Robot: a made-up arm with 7 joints. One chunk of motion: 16 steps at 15 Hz.
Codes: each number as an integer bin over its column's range. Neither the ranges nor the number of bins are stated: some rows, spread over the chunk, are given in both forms.
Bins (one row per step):
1: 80 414 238 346 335 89
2: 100 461 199 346 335 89
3: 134 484 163 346 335 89
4: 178 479 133 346 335 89
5: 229 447 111 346 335 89
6: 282 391 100 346 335 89
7: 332 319 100 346 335 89
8: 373 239 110 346 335 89
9: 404 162 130 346 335 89
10: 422 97 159 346 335 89
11: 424 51 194 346 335 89
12: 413 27 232 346 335 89
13: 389 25 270 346 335 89
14: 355 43 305 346 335 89
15: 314 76 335 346 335 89
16: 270 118 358 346 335 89
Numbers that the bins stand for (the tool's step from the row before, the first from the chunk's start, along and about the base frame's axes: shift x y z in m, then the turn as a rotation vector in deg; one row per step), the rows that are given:
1: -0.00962 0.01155 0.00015 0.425 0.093 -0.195
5: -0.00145 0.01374 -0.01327 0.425 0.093 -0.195
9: 0.00814 -0.00522 -0.01126 0.425 0.093 -0.195
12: 0.00863 -0.01420 -0.00048 0.425 0.093 -0.195
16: 0.00079 -0.00815 0.01283 0.425 0.093 -0.195
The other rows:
2: -0.00852 0.01467 -0.00397 0.425 0.093 -0.195
3: -0.00666 0.01620 -0.00777 0.425 0.093 -0.195
4: -0.00425 0.01587 -0.01095 0.425 0.093 -0.195
6: 0.00145 0.01002 -0.01443 0.425 0.093 -0.195
7: 0.00419 0.00523 -0.01443 0.425 0.093 -0.195
8: 0.00644 -0.00010 -0.01338 0.425 0.093 -0.195
10: 0.00912 -0.00955 -0.00820 0.425 0.093 -0.195
11: 0.00923 -0.01261 -0.00450 0.425 0.093 -0.195
13: 0.00732 -0.01434 0.00353 0.425 0.093 -0.195
14: 0.00545 -0.01314 0.00723 0.425 0.093 -0.195
15: 0.00321 -0.01094 0.01040 0.425 0.093 -0.195

